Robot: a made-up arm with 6 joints.
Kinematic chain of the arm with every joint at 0, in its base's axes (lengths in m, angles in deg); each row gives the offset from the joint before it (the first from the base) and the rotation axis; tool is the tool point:
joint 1: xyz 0 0 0.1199 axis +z
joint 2: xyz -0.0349 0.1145 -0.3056 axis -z
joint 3: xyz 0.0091 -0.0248 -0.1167 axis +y
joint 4: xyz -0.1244 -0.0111 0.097 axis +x
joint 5: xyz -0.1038 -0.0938 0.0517 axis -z
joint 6: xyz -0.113 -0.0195 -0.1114 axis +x
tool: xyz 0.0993 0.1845 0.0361
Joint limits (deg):
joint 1: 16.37..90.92
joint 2: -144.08..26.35
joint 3: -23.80..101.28
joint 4: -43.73..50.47
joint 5: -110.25..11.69
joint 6: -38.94..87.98
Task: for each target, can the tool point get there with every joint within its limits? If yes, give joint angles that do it. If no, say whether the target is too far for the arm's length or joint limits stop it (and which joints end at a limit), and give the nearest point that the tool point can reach.
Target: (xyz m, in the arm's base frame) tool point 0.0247 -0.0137 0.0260
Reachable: yes | joints 55.72 -43.48 42.11 13.82 -49.92 55.37
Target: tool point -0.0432 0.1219 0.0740
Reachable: yes | joints 42.47 -121.00 40.44 -32.28 -100.57 54.96
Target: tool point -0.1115 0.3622 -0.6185
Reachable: no: joint limits stop it (at a limit: joint 1, joint 2, joint 3, joint 5, joint 6) | nearest point -0.0836 0.2975 -0.5163 | short by 0.124 m
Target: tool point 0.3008 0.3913 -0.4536
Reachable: no: joint limits stop it (at a limit: joint 2, joint 3, joint 5, joint 6) | nearest point 0.2438 0.3171 -0.4079 | short by 0.104 m
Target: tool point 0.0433 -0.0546 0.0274
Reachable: yes | joints 34.19 -58.22 34.85 6.28 -73.30 47.65
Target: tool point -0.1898 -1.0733 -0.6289
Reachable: no: too far | nearest point -0.1040 -0.4701 -0.3717 | short by 0.661 m
